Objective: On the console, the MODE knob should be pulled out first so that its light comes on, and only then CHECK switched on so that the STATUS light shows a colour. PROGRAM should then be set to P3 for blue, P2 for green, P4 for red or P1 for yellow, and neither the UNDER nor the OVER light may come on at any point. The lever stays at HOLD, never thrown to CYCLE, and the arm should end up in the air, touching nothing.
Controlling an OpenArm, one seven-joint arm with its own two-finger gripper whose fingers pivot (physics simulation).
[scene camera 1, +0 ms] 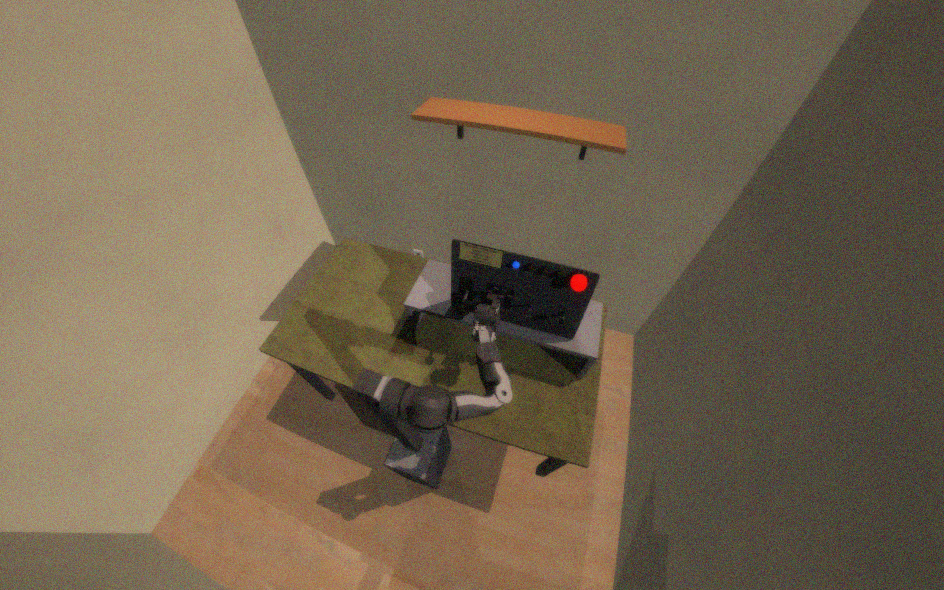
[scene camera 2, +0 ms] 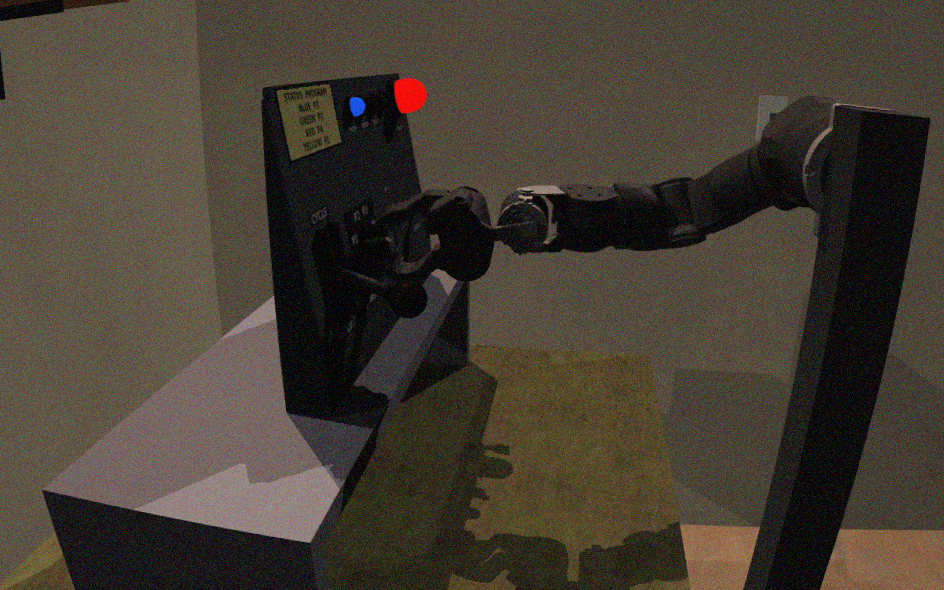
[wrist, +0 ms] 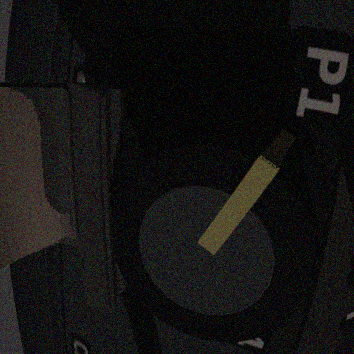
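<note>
The console (scene camera 1: pixel 529 313) (scene camera 2: pixel 278 278) stands upright. A small blue light (scene camera 1: pixel 515 265) (scene camera 2: pixel 357 106) and a large red light (scene camera 1: pixel 578 282) (scene camera 2: pixel 410 95) glow on it; their labels are too small to read. In the wrist view the PROGRAM knob (wrist: pixel 190 280) has its yellow pointer toward P1. My gripper (scene camera 1: pixel 491 303) (scene camera 2: pixel 391 244) is shut on that knob, with a finger at the left of the wrist view. The lever's ball (scene camera 2: pixel 405 299) sticks out below the gripper, under the CYCLE label (scene camera 2: pixel 318 215); its exact setting is unclear. The MODE knob and CHECK switch cannot be made out.
A yellow status chart (scene camera 1: pixel 480 255) (scene camera 2: pixel 309 121) is on the console's upper left. The console stands on a pale raised stand (scene camera 1: pixel 588 333) (scene camera 2: pixel 187 445) on the green table (scene camera 1: pixel 549 417) (scene camera 2: pixel 584 417). An orange shelf (scene camera 1: pixel 522 121) hangs on the wall above.
</note>
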